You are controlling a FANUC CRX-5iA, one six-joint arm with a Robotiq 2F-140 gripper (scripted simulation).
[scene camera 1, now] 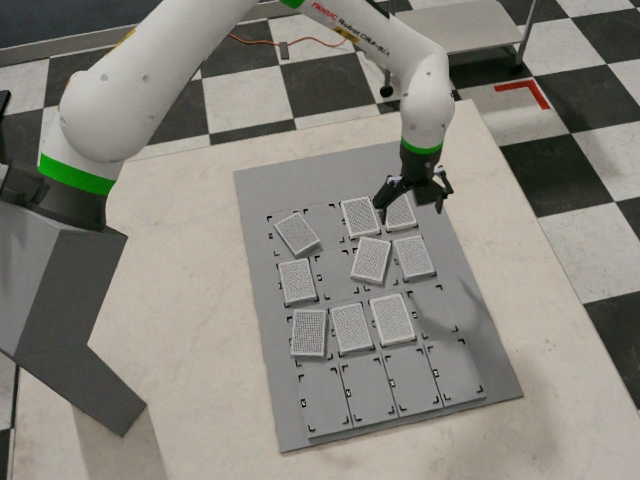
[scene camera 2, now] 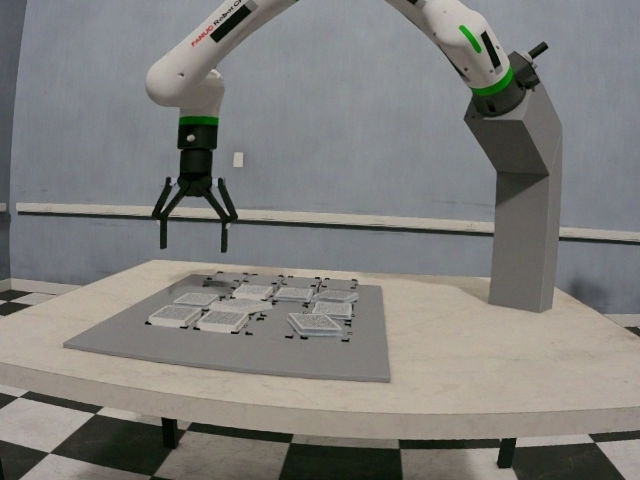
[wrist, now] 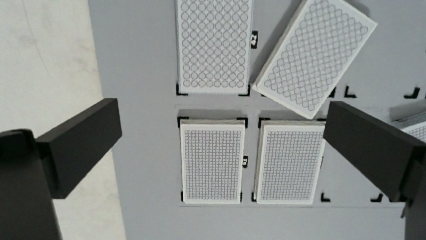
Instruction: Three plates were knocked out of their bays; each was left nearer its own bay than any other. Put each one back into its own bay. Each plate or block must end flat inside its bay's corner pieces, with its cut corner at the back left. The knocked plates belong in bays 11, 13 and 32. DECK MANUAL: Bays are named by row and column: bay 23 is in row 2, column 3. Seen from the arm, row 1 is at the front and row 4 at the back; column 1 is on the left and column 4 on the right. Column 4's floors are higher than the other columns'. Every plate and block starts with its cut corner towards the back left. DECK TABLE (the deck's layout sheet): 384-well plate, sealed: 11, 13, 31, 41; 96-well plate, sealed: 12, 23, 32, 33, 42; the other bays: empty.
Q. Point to a 384-well plate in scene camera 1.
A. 308, 340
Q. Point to a 384-well plate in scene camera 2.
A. At 305, 324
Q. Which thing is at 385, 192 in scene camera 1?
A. My gripper.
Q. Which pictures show my gripper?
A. Scene camera 1, scene camera 2 and the wrist view: all of them.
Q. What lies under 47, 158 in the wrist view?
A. My gripper.
